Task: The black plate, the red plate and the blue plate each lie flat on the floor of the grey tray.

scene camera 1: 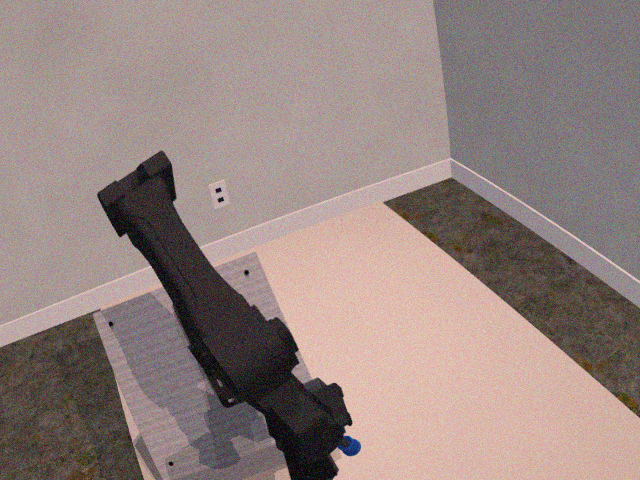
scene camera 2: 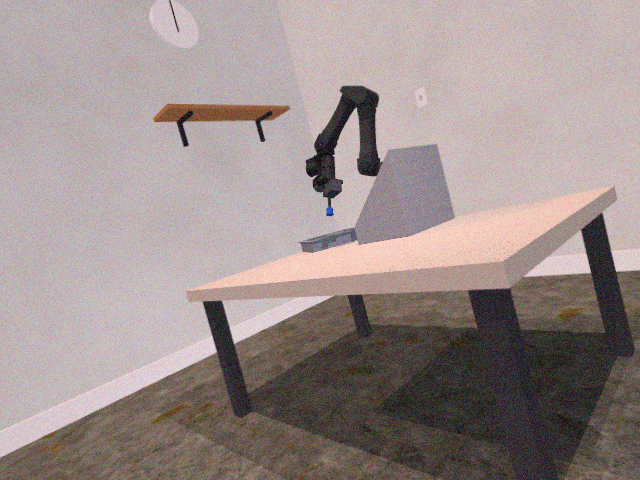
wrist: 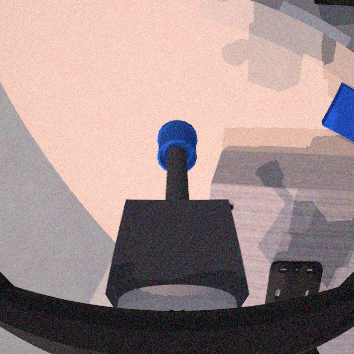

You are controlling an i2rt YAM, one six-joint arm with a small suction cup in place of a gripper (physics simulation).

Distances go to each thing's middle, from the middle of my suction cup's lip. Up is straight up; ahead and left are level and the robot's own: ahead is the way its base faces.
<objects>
Right now the grey tray [scene camera 2: 333, 239] is 140 mm behind my suction cup, 170 mm to the right of it and 120 mm below it.
</objects>
